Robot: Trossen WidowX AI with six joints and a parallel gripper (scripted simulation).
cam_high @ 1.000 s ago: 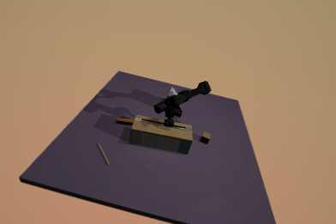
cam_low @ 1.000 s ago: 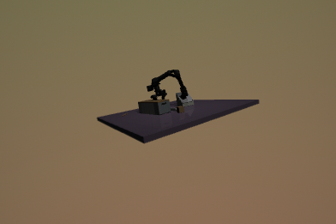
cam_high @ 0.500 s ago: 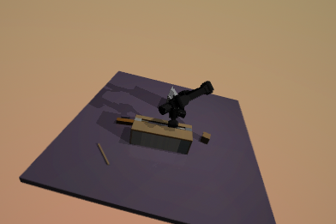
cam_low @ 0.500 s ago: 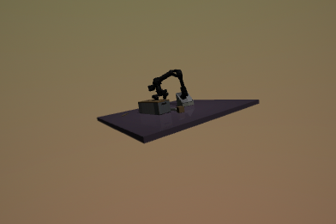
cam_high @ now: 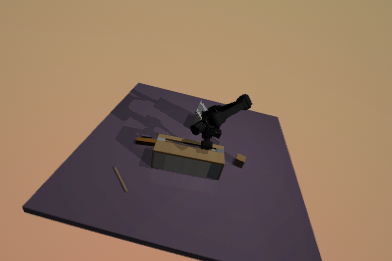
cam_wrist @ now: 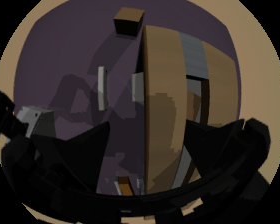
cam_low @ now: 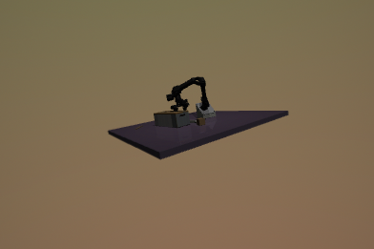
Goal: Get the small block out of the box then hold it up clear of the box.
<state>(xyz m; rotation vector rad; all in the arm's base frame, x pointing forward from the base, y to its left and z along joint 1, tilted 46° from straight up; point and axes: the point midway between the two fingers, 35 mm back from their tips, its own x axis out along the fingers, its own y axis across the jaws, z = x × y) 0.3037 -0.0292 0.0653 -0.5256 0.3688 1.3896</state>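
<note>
My gripper tip is 50 mm short of the small brown block and 20 mm to the right of it. The rest, counted from my gripper tip: thin tan stick: 260 mm ahead, 410 mm to the right, 90 mm below; then orange rod: 40 mm behind, 310 mm to the right, 70 mm below.
</note>
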